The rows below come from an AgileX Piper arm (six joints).
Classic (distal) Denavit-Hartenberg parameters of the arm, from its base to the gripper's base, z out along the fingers. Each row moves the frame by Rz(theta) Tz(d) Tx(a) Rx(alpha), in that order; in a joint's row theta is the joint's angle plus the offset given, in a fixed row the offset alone. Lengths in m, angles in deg.
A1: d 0.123, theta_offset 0, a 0, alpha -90
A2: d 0, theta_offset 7.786, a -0.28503, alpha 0
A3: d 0, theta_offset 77.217, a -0.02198, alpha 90
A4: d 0.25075, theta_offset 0, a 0, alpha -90
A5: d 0, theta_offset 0, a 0, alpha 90
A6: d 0.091, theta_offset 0, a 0, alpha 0
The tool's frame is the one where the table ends.
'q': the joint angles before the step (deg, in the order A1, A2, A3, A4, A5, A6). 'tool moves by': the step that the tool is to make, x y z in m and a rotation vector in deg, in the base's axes. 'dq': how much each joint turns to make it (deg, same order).
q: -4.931 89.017 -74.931 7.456 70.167 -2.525
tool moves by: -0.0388 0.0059 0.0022 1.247 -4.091 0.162
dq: 0.010 -9.086 9.387 1.963 -4.164 -1.108
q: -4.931 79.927 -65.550 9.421 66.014 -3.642
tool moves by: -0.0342 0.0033 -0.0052 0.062 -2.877 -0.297
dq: 0.004 -7.800 8.339 0.514 -3.393 -0.366
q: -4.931 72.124 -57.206 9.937 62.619 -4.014
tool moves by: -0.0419 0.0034 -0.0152 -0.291 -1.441 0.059
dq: 0.001 -9.104 10.122 0.075 -2.437 -0.519
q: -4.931 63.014 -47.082 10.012 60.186 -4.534
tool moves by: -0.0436 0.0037 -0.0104 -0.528 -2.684 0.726
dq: -0.014 -10.721 8.366 0.006 -0.241 -0.846
